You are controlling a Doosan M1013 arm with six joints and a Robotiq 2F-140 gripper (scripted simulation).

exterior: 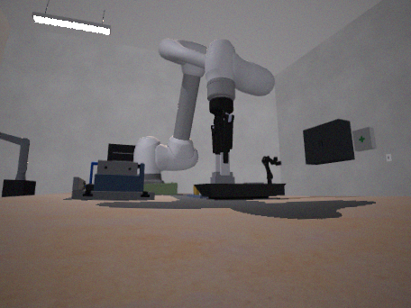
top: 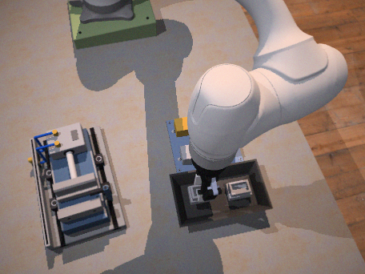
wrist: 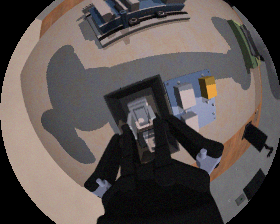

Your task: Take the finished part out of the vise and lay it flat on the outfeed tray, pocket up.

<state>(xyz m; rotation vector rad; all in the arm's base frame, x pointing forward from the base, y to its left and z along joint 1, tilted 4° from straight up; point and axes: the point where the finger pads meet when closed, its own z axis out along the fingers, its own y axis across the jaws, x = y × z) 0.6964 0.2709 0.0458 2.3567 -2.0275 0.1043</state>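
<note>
Right now the grey block is 120 mm behind my hand, 70 mm below it and 10 mm to the right of it. From my hand the other things lie so: orange block 210 mm behind, 70 mm below, 30 mm to the right; vise 320 mm to the right, 60 mm below, 60 mm behind; blue fixture plate 170 mm behind, 100 mm below, 30 mm to the left.
</note>
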